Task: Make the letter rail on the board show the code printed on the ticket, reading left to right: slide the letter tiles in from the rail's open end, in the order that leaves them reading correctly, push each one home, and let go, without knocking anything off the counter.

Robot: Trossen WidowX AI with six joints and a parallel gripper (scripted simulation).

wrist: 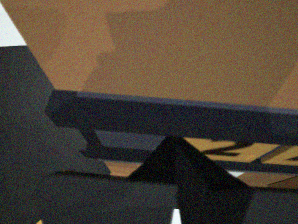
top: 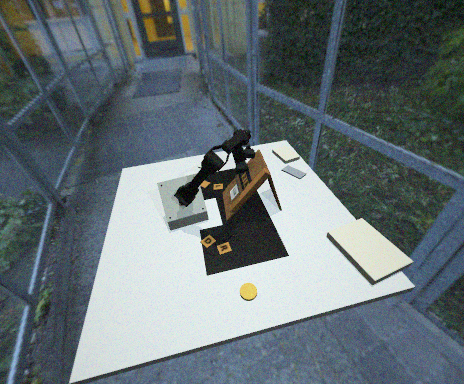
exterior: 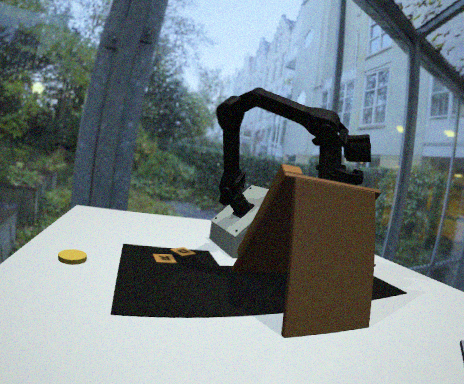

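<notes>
The orange tile marked l is 17 cm below my gripper tip, 15 cm to the left of it and 12 cm behind it. Also, from my gripper tip: black mat: 17 cm below, 15 cm behind, 6 cm to the right; then white ticket: 9 cm below, 7 cm behind, 3 cm to the right; then orange tile marked 2: 3 cm to the right, 1 cm behind.
</notes>
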